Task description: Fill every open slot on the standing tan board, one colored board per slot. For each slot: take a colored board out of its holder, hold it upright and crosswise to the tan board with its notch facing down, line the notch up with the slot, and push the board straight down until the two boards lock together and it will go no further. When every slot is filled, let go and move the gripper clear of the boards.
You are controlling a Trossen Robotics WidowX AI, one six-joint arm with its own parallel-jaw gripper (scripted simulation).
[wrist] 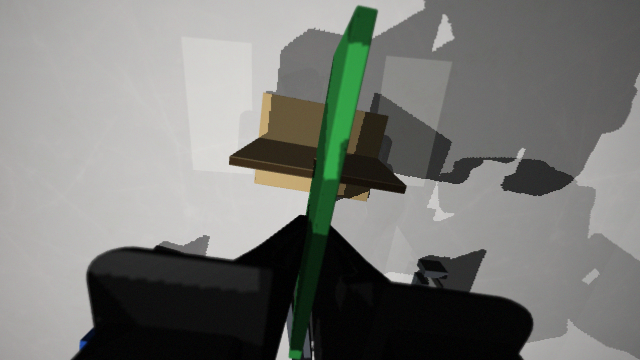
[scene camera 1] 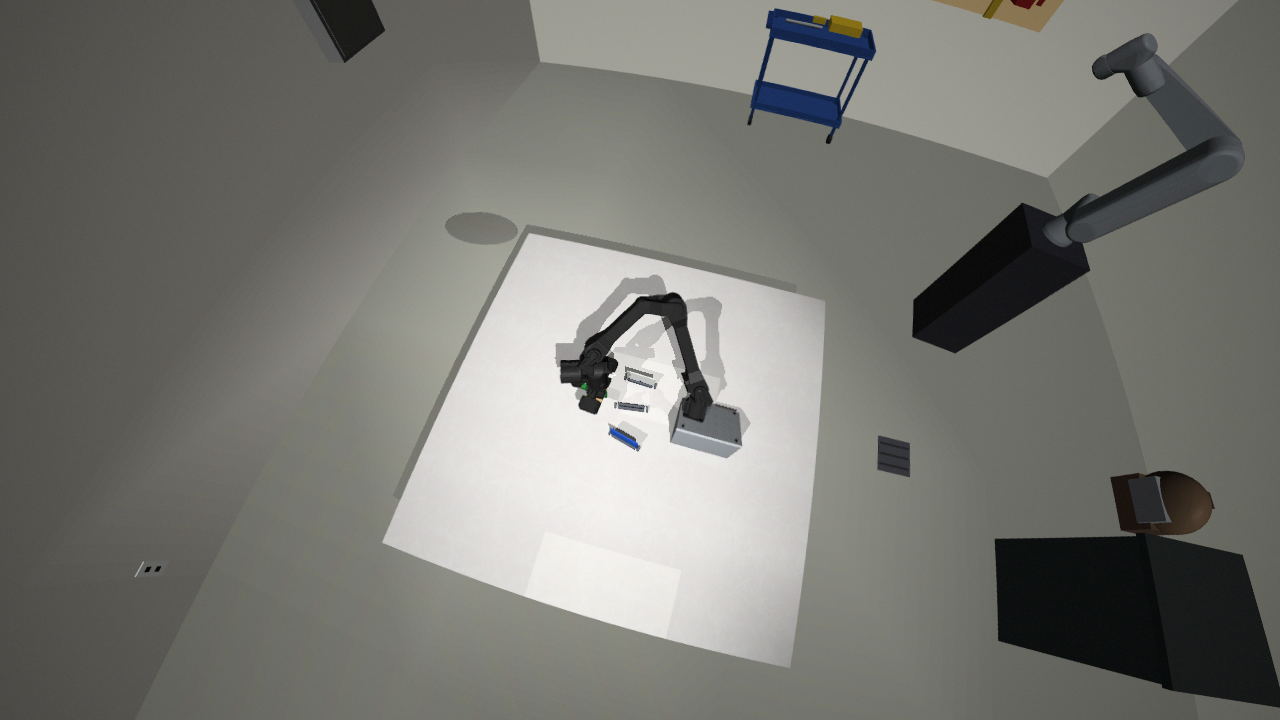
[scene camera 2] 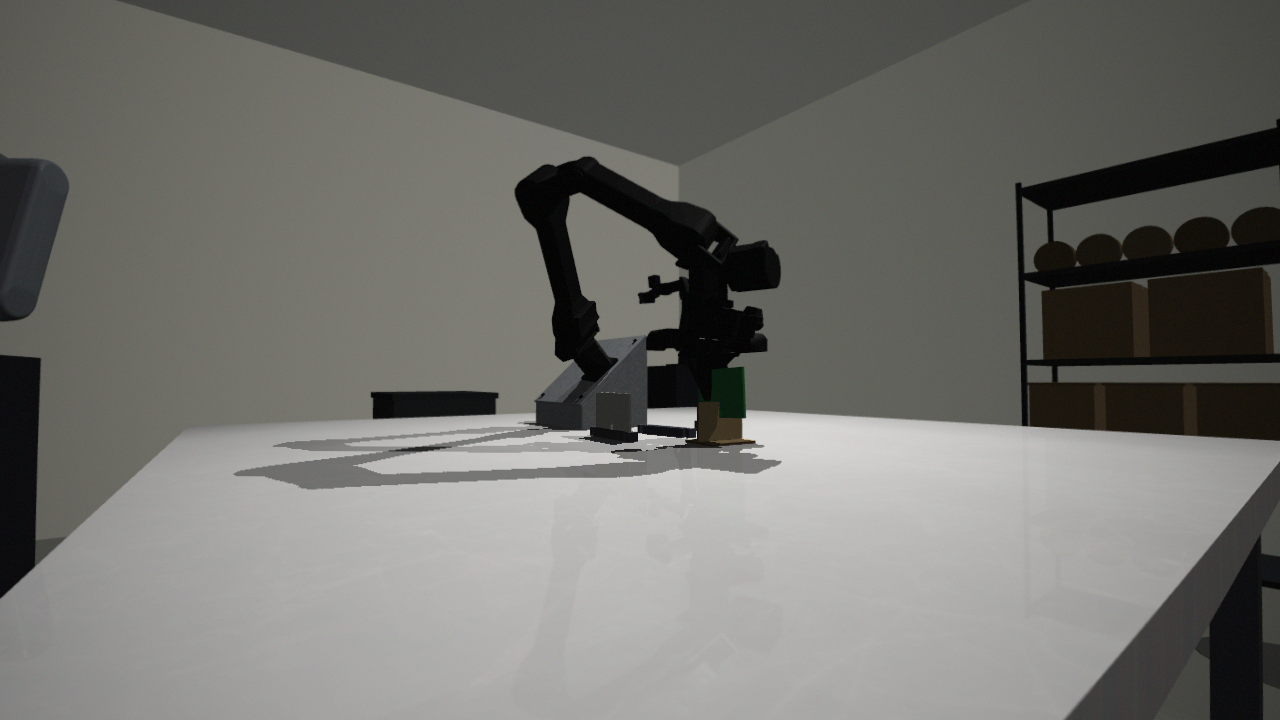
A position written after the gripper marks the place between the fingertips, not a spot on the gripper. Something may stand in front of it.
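Observation:
A green board (scene camera 2: 728, 384) and a tan board (scene camera 2: 712, 431) can be seen together with the gripper (scene camera 2: 709, 400). The wrist view shows the green board (wrist: 349, 62) too, as well as the tan board (wrist: 284, 155) and the gripper (wrist: 310, 225). In scene camera 1 the gripper (scene camera 1: 600, 393) is visible again.

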